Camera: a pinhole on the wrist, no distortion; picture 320 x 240 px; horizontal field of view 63.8 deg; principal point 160.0 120.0 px. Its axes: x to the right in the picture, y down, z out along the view. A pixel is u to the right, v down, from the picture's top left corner.
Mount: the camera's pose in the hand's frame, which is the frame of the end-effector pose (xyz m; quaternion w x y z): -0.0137 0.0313 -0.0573 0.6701 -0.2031 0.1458 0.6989
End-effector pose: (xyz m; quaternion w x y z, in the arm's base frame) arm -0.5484 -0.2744 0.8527 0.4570 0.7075 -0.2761 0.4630
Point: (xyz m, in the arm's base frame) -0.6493 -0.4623 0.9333
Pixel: 227 52
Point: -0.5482 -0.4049 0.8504
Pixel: 61 87
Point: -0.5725 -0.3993 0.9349
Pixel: outside the picture
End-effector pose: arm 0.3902 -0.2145 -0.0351 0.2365 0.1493 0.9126 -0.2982
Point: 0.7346 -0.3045 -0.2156
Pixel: 123 226
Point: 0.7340 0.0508 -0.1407
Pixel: outside the picture
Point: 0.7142 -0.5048 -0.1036
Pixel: outside the picture
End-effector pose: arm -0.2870 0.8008 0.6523 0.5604 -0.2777 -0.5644 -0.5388
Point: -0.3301 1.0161 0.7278
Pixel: 27 68
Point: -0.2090 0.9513 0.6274
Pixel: 141 196
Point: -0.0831 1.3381 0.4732
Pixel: outside the picture
